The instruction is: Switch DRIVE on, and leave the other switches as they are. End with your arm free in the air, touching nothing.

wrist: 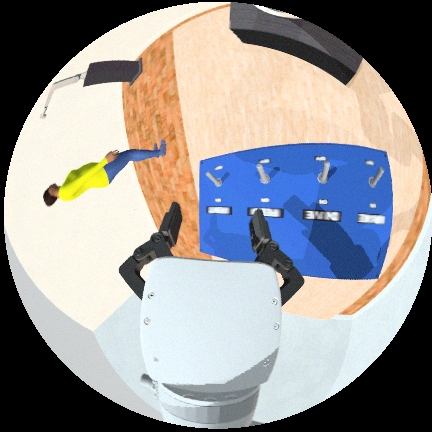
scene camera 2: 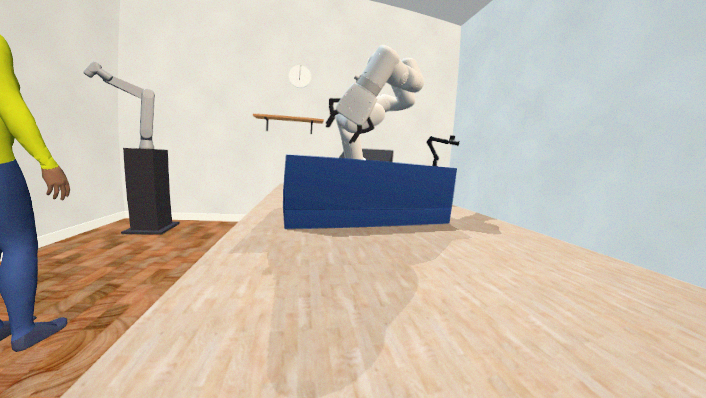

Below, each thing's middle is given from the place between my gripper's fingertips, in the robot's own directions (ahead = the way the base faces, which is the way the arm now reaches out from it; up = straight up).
Labels:
The blue switch panel [scene camera 2: 319, 192] is 170 mm below my hand, 80 mm to the left of it and 70 mm ahead of it.

